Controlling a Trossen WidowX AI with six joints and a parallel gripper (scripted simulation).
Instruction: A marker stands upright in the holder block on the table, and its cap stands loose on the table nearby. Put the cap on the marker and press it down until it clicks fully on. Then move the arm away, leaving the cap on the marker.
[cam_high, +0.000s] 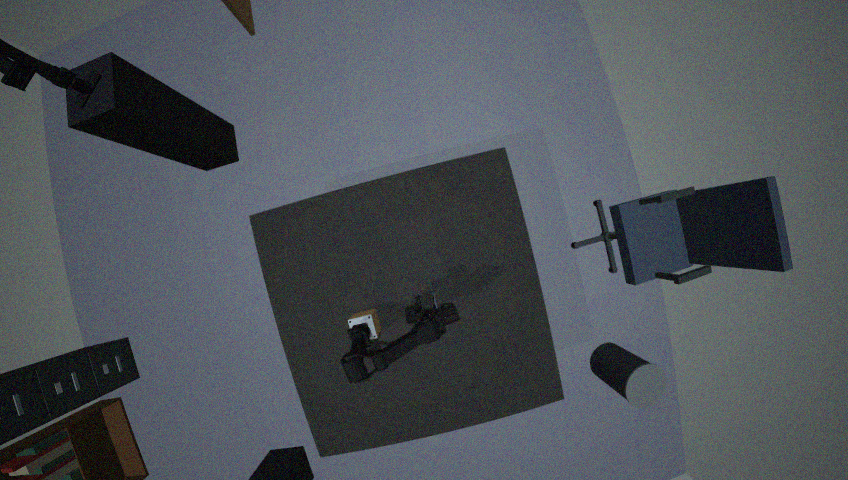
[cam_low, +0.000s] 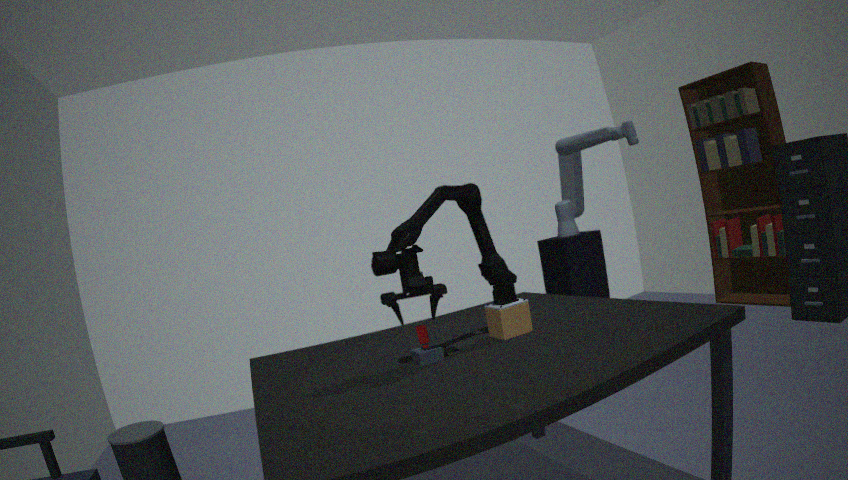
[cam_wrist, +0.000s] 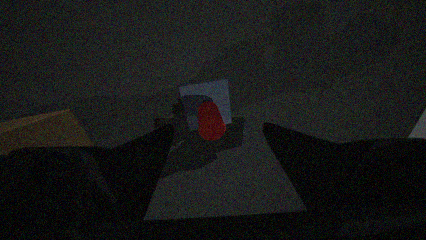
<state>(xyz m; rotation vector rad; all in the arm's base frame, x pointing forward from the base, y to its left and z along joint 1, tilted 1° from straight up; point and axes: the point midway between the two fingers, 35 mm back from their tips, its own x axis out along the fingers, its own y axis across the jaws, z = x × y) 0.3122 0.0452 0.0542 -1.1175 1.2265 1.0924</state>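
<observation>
The red cap lies 40 mm below my gripper tip, 10 mm to the right of it and 10 mm behind it. Also, from my gripper tip: grey holder block: 100 mm below, 10 mm behind.
</observation>
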